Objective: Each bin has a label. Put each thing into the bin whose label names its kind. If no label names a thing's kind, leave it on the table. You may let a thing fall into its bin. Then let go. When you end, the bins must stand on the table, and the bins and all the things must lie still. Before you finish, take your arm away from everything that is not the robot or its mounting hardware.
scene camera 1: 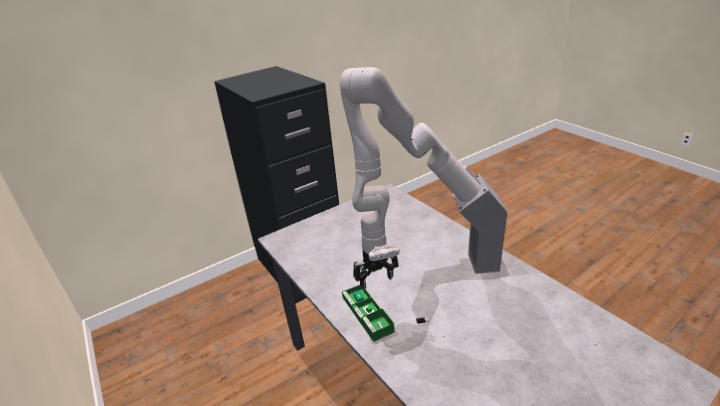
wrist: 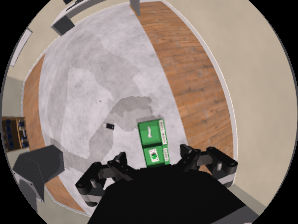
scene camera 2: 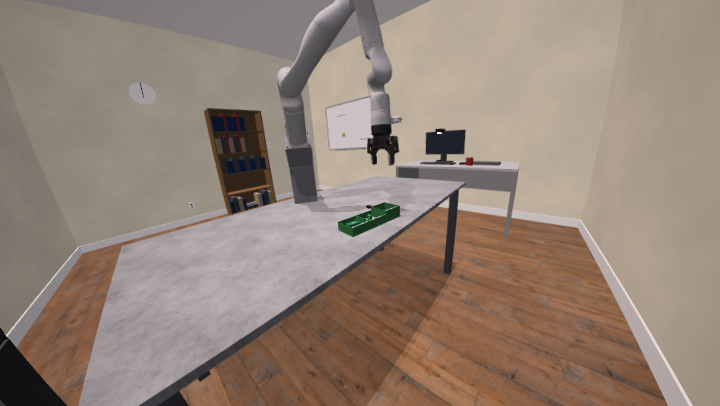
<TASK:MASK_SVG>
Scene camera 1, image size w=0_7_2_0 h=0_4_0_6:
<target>gripper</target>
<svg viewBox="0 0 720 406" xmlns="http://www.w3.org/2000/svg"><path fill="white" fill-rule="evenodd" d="M362 249L363 261L360 263L354 262L353 277L356 281L360 281L361 287L366 289L365 279L371 272L381 270L383 267L387 268L387 277L392 280L393 270L399 266L397 256L391 257L391 264L387 262L388 258L370 261L369 254Z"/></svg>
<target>green bin row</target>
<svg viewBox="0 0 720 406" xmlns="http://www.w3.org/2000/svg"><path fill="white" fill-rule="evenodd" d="M342 291L344 301L373 342L395 332L394 322L383 308L378 306L366 289L357 285ZM363 308L369 305L372 307L374 312L366 314ZM353 292L360 290L364 296L364 300L357 302Z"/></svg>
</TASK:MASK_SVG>
